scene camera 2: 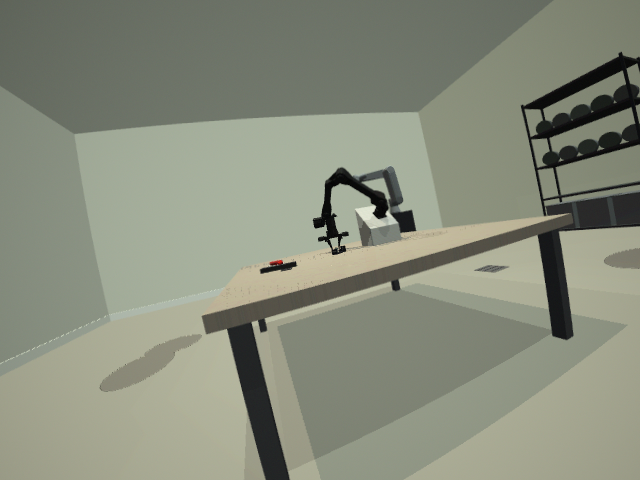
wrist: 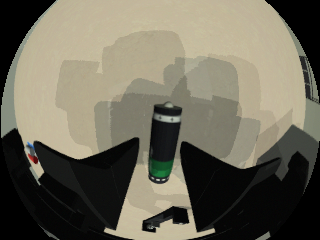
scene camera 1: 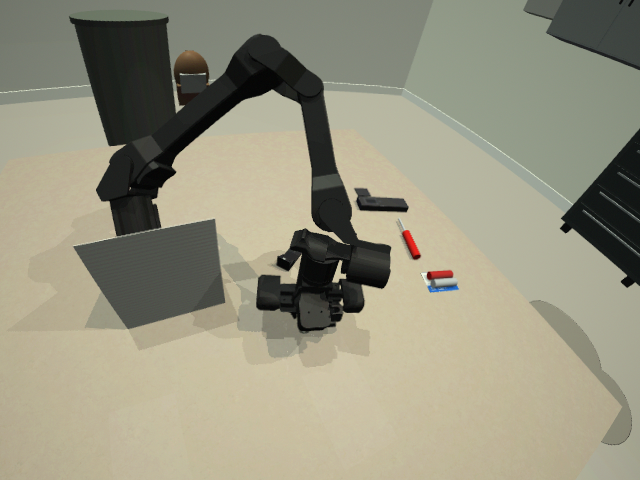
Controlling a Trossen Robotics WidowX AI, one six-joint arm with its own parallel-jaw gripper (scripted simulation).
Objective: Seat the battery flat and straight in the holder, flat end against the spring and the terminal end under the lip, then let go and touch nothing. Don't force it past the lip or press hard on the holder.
Note:
I see my gripper and a battery.
My gripper is seen too in the wrist view.

